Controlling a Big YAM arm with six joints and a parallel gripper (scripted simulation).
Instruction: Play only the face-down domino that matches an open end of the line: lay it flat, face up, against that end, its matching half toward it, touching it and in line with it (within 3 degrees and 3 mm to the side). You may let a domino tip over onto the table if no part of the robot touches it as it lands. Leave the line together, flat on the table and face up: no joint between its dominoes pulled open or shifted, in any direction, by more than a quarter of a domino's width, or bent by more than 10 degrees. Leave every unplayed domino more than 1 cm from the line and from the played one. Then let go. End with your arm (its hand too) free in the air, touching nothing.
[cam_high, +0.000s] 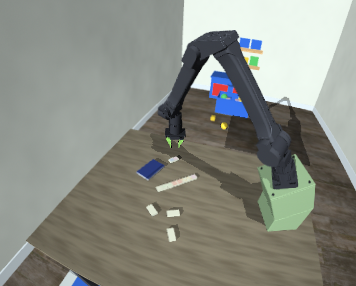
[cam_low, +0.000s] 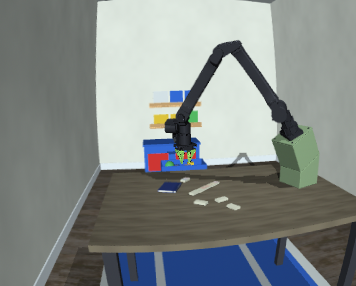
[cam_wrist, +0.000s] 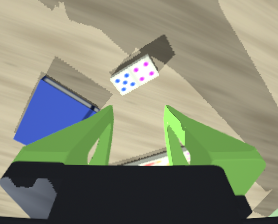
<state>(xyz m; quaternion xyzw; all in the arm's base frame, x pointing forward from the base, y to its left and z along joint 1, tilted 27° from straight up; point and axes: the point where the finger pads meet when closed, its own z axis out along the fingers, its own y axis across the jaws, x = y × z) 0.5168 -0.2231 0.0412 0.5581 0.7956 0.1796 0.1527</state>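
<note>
My gripper is now 9 cm above the domino and 1 cm to the right of it.
</note>
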